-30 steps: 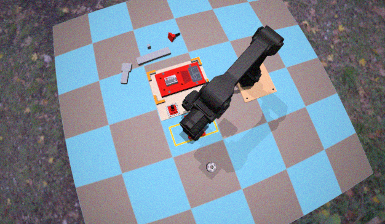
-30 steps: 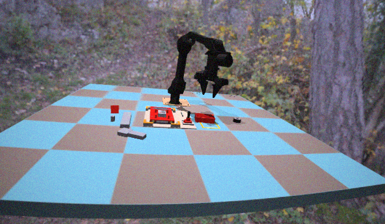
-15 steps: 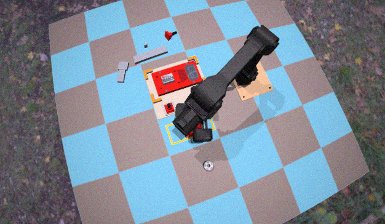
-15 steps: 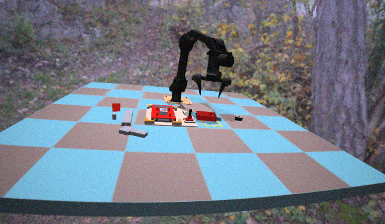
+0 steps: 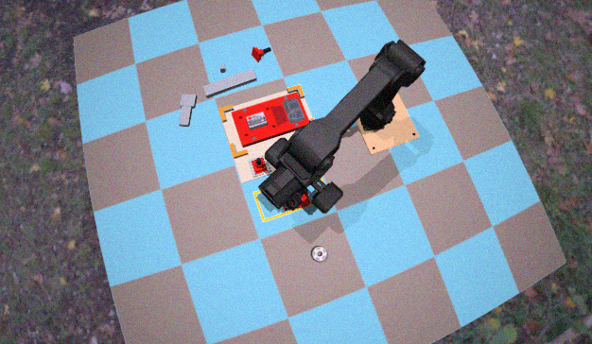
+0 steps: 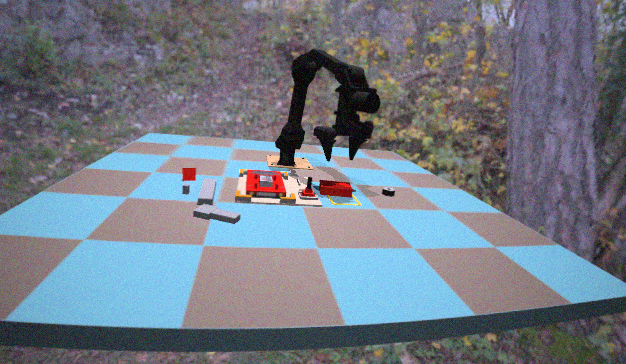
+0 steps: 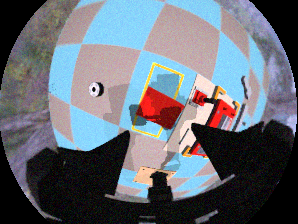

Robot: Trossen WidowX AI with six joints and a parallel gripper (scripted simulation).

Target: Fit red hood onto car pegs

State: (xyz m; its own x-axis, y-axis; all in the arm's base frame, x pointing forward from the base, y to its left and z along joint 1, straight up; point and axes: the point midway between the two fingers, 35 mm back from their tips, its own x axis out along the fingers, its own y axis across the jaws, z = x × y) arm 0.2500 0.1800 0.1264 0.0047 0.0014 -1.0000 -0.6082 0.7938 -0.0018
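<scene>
Right now the red hood is 1 cm ahead of my gripper tip and 8 cm below it. The rest, counted from my gripper tip: beige jig: 6 cm ahead, 19 cm to the right, 9 cm below; then grey engine block: 8 cm ahead, 20 cm to the right, 7 cm below.
</scene>
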